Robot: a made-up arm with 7 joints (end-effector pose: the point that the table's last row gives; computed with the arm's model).
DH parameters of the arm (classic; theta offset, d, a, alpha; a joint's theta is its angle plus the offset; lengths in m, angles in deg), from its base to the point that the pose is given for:
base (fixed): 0 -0.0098 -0.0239 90
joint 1: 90 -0.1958 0.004 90
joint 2: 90 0.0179 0.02 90
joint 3: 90 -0.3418 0.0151 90
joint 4: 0 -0.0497 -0.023 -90
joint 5: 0 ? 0.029 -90
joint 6: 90 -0.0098 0.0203 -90
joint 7: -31.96 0 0.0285 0
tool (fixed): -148.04 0.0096 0 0
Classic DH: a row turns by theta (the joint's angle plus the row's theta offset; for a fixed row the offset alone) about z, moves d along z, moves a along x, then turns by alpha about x.
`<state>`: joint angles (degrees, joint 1 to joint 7).
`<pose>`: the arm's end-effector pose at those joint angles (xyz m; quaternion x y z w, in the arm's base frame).
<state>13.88 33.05 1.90 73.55 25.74 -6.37 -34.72</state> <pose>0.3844 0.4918 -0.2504 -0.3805 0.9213 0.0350 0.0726</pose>
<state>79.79 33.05 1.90 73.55 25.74 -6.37 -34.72</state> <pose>0.3624 0.4918 0.2647 -0.3383 0.7335 -0.1776 0.5621</pose>
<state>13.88 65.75 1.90 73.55 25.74 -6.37 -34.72</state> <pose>0.3333 0.6261 -0.0436 -0.4075 0.8487 0.2902 0.1713</pose>
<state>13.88 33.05 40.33 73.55 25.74 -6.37 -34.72</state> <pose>0.2419 0.6434 -0.1840 -0.6171 0.7573 -0.0768 0.1994</pose>
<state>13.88 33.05 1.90 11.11 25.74 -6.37 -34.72</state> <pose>0.1821 0.6042 -0.4944 0.5652 -0.7195 -0.1369 0.3795</pose>
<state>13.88 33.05 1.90 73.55 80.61 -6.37 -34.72</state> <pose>0.3822 0.5057 -0.2723 0.3666 -0.8303 0.4186 0.0308</pose>
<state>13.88 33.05 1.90 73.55 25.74 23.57 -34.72</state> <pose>0.3772 0.4920 -0.2658 0.3857 -0.9003 -0.0885 0.1814</pose>
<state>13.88 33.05 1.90 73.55 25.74 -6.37 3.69</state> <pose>0.4002 0.4817 -0.2499 -0.0563 0.9952 0.0569 0.0571</pose>
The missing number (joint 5, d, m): -0.2918
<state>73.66 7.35 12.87 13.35 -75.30 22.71 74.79</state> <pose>0.6214 0.3079 -0.1469 -0.3623 -0.7437 -0.2636 0.4962</pose>
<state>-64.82 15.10 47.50 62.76 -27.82 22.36 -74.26</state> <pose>-0.3161 0.5393 -0.3294 0.4728 -0.2029 -0.7533 0.4096</pose>
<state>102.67 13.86 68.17 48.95 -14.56 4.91 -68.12</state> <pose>0.4219 0.5505 0.1426 -0.6745 0.4461 -0.5791 0.1030</pose>
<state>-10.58 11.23 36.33 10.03 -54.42 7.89 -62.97</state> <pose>-0.0907 0.3798 -0.6250 0.3097 -0.5208 -0.5912 0.5323</pose>
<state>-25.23 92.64 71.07 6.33 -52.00 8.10 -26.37</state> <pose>-0.0016 0.8587 0.0633 0.6032 -0.2976 -0.6436 0.3651</pose>
